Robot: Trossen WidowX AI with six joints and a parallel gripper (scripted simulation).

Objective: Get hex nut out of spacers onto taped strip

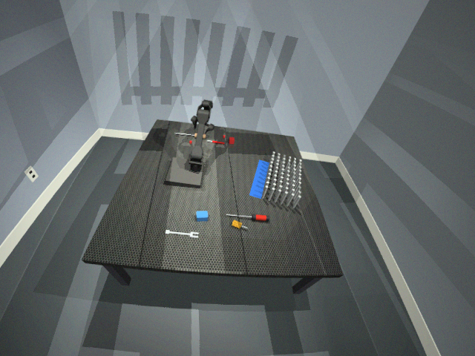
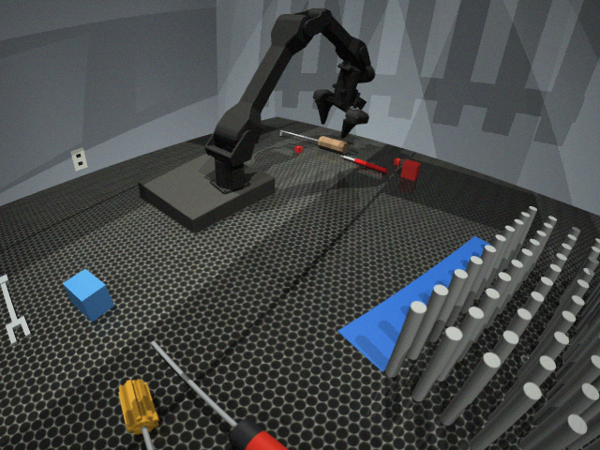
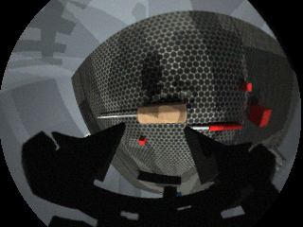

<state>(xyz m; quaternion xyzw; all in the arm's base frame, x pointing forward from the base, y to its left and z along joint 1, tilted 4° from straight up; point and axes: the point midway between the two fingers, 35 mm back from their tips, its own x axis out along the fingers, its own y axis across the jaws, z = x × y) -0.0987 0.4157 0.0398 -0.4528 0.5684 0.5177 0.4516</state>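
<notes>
Right now my gripper tip is 12 cm short of the red-handled tool, 2 cm to the left of it and 6 cm above it. The rest, counted from my gripper tip: blue taped strip 54 cm ahead, 30 cm to the right, 6 cm below; then hex nut 70 cm ahead, 36 cm to the right, 6 cm below; then blue cube 25 cm ahead, 74 cm to the right, 4 cm below.
</notes>
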